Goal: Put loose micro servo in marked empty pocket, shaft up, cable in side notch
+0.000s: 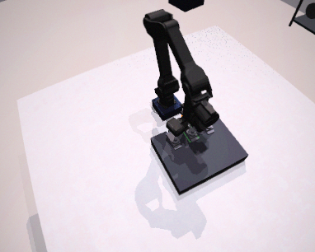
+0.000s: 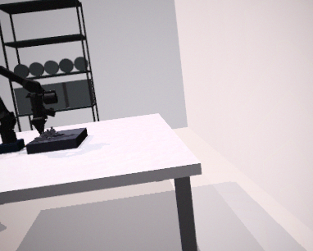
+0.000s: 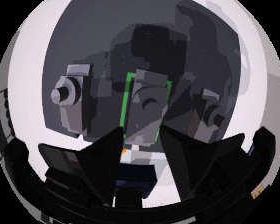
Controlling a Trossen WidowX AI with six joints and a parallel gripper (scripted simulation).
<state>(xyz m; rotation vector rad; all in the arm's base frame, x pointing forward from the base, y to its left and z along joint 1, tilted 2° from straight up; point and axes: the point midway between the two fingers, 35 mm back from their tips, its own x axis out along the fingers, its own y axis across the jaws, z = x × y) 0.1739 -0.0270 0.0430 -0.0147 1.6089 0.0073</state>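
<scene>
My gripper tip is 12 cm short of the dark deck, 3 cm above it and 2 cm to the left of it.
</scene>
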